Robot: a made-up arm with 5 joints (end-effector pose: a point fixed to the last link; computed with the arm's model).
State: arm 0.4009 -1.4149 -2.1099 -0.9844 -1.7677
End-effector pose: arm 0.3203 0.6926 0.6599 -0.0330 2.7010 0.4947
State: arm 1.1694 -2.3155 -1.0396 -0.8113 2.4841
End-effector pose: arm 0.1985 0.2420 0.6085 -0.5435 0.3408 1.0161
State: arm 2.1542 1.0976 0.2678 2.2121 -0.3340
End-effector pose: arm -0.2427 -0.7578 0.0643 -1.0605 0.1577 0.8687
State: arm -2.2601 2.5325 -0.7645 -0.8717 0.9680
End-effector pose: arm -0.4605 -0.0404 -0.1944 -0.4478 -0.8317 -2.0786
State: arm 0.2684 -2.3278 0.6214 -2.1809 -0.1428
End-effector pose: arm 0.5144 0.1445 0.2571 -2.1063 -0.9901 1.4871
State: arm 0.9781 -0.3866 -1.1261 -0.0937 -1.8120
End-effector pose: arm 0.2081 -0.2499 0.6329 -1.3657 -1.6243 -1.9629
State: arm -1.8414 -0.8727 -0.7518 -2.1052 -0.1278
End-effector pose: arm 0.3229 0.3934 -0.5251 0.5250 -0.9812 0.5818
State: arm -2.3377 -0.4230 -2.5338 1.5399 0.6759
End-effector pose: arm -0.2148 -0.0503 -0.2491 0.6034 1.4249 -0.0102
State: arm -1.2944 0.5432 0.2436 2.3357 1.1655
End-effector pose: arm 0.5573 -0.4305 0.0865 0.0263 -2.1178 0.9102
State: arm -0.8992 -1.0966 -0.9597 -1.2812 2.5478
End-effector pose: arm 0.5791 0.1554 -0.1102 1.7905 0.9615 1.8484
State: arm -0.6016 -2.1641 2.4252 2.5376 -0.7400
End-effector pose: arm 0.4543 0.1964 -0.1285 -1.7371 -1.1455 1.6950
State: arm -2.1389 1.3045 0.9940 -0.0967 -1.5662
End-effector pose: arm 0.0315 -0.3615 0.4623 0.8189 2.0743 0.7915
